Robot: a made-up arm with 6 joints.
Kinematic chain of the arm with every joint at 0, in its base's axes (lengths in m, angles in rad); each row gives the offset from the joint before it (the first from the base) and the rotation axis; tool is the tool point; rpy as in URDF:
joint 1: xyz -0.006 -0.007 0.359 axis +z
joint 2: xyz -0.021 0 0.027 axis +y
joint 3: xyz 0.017 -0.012 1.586 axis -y
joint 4: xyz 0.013 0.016 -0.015 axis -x
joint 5: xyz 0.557 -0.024 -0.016 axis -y
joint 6: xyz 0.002 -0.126 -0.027 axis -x
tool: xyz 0.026 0.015 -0.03 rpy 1.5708 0 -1.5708
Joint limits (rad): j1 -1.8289..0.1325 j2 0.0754..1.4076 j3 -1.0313..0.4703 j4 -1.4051..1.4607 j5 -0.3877..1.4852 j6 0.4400..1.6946
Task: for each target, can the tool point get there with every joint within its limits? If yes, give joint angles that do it. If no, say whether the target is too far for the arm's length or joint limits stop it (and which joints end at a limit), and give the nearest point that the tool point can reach.
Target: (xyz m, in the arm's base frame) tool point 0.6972 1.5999 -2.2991
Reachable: no: too far | nearest point 1.3860 0.2101 -0.0074 | short by 2.767 m
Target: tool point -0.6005 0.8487 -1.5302
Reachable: no: joint limits stop it (at a limit: joint 1, joint 2, joint 4) | nearest point 1.0806 0.1586 0.1494 | short by 2.475 m
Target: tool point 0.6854 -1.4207 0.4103
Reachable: yes | joints -1.0102 1.1601 -0.3106 0.7351 0.1207 1.5613
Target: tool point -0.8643 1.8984 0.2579
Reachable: no: joint limits stop it (at a limit: joint 1, joint 2, joint 3, joint 4) | nearest point 0.1946 0.0737 1.3558 | short by 2.378 m
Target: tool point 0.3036 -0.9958 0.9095
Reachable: yes | joints -1.0960 0.7569 -0.8949 0.2347 0.6474 1.4032
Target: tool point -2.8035 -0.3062 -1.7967
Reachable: no: too far | nearest point -0.5360 -1.3259 0.0192 | short by 3.079 m
